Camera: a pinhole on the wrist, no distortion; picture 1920 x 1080 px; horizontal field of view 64.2 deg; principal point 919.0 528.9 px. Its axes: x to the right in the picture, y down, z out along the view. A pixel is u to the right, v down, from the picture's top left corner.
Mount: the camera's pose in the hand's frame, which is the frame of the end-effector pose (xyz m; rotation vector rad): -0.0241 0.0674 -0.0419 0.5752 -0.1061 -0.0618
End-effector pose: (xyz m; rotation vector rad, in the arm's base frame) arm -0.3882 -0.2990 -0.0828 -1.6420 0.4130 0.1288
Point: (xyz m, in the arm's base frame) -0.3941 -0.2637 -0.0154
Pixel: outside the picture
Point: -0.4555 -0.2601 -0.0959
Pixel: 323 688
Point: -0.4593 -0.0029 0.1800
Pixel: 452 154
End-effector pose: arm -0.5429 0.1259 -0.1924 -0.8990 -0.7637 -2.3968
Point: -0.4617 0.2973 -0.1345
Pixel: 925 619
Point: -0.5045 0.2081 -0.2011
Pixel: 837 185
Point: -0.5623 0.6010 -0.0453
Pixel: 1199 302
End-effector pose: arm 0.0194 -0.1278 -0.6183 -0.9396 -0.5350 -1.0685
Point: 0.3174 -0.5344 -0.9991
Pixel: behind the camera
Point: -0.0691 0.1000 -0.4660
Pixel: 1057 653
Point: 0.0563 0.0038 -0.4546
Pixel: 1752 1011
